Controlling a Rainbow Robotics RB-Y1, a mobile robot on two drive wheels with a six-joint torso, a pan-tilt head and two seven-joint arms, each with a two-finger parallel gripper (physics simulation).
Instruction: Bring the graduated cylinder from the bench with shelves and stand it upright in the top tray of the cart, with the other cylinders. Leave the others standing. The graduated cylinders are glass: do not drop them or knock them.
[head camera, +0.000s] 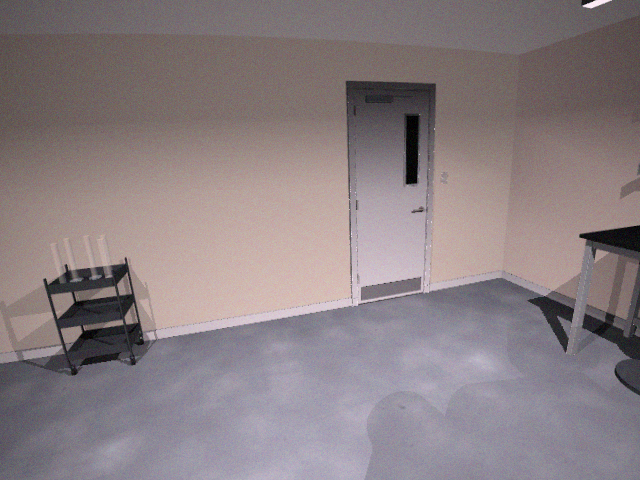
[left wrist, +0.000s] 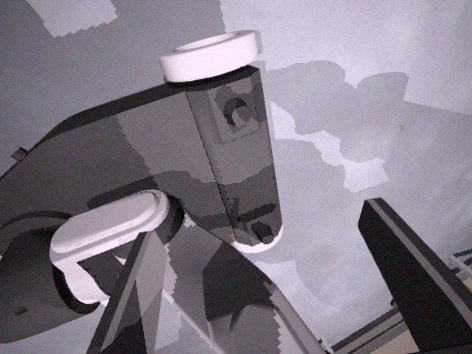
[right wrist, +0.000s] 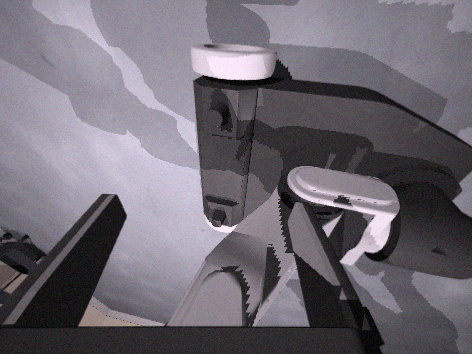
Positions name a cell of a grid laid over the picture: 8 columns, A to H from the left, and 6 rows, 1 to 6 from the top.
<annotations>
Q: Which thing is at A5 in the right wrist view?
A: My right gripper.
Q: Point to a black three-tier cart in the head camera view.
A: B5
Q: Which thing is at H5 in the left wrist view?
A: My left gripper.
</annotations>
